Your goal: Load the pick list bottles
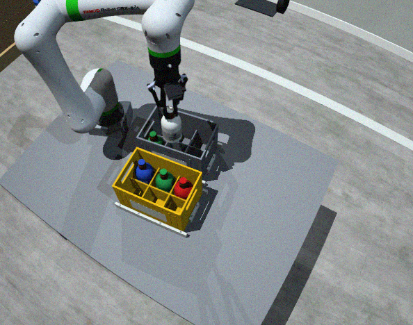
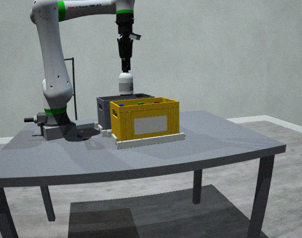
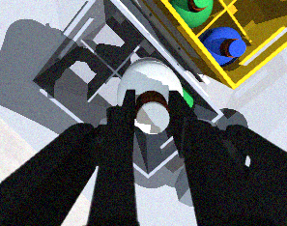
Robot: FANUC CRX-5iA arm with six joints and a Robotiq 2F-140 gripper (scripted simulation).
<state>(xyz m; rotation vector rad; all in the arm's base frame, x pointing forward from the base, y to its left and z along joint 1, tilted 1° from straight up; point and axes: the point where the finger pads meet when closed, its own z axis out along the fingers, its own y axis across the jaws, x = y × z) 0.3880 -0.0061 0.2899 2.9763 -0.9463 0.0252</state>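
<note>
Now: hand 80 mm above the white-labelled bottle. From my hand the other things lie so: green bottle: 260 mm below, 130 mm to the right, 50 mm ahead; blue bottle: 260 mm below, 140 mm to the right, 40 mm behind; grey crate: 270 mm below, 40 mm to the left, 10 mm behind.
</note>
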